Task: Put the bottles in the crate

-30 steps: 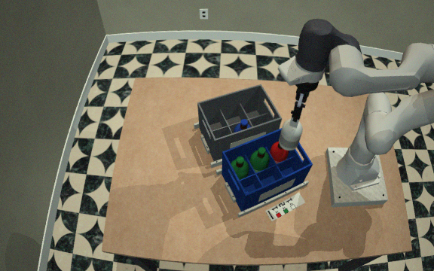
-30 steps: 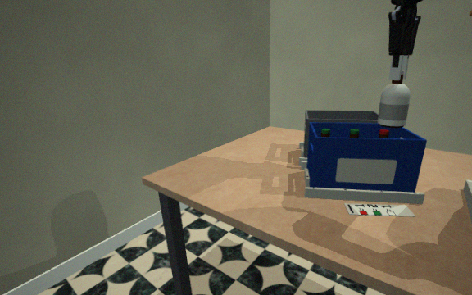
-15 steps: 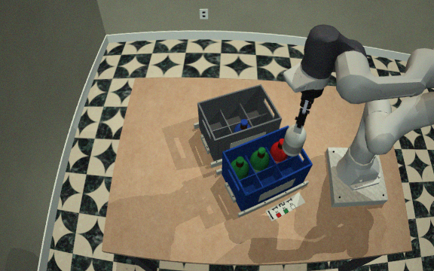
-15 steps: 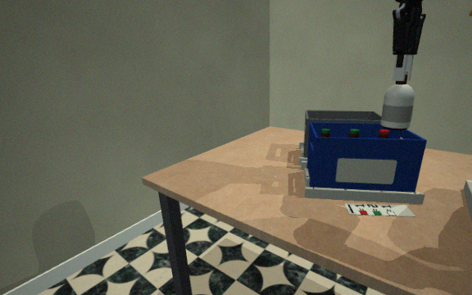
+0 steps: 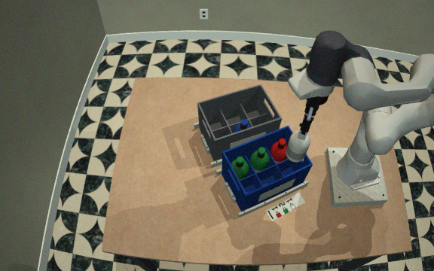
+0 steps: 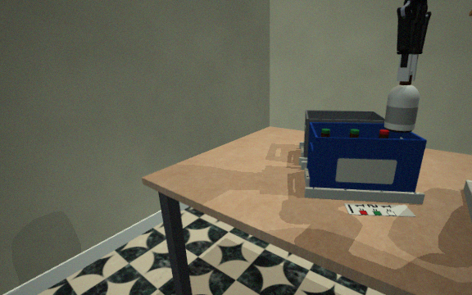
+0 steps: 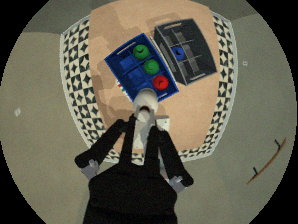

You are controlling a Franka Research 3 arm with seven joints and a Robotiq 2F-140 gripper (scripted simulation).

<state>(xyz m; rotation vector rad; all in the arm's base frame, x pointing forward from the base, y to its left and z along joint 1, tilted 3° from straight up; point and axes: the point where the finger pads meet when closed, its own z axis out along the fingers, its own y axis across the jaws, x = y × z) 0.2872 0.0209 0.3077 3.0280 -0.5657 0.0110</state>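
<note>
My hand is 8 cm above the white bottle. The rest, counted from my hand: blue crate: 26 cm below, 9 cm ahead, 1 cm to the left; then red bottle: 26 cm below, 7 cm to the right, 4 cm ahead; then blue bottle: 26 cm below, 18 cm ahead, 15 cm to the right.
</note>
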